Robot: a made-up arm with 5 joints.
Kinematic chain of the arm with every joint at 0, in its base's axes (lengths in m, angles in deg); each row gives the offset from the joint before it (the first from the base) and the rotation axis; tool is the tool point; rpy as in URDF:
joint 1: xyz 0 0 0.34 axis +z
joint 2: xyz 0 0 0 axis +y
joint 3: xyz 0.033 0 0.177 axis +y
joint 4: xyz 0.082 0 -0.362 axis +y
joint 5: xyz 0.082 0 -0.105 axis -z
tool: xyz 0 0 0 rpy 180 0 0
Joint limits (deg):
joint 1: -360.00..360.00
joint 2: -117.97..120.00
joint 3: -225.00..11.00
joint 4: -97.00..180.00
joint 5: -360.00..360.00
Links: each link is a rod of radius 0.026 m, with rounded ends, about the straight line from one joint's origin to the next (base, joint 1, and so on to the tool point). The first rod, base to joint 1, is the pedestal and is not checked.
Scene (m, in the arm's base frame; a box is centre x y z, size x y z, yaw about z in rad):
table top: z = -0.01
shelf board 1: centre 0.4 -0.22 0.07 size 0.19 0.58 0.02 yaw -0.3
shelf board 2: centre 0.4 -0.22 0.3 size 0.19 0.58 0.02 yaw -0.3
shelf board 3: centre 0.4 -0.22 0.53 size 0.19 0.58 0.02 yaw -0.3
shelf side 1: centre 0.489 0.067 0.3 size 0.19 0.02 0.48 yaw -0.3
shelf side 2: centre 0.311 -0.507 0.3 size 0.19 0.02 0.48 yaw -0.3
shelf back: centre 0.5 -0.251 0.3 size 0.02 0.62 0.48 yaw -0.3
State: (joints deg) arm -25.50 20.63 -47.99 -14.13 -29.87
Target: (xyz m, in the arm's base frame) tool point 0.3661 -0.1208 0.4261
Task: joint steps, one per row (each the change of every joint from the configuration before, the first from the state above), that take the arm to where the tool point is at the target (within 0.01 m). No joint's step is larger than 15 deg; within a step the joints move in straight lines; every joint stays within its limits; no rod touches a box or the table.
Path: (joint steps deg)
1: -1.61 -5.50 11.49 -11.27 0.00
2: -1.61 -5.51 11.48 -11.26 0.00
3: -1.61 -5.50 11.49 -11.27 0.00
4: -1.61 -5.51 11.48 -11.26 0.00
5: 4.41 -12.08 -1.63 -6.46 0.00
6: 4.42 -12.08 -1.63 -6.45 0.00
7: 4.41 -12.09 -1.63 -6.46 0.00
8: 0.22 8.76 -10.07 14.34 0.00
9: 0.22 8.75 -10.07 14.35 0.00

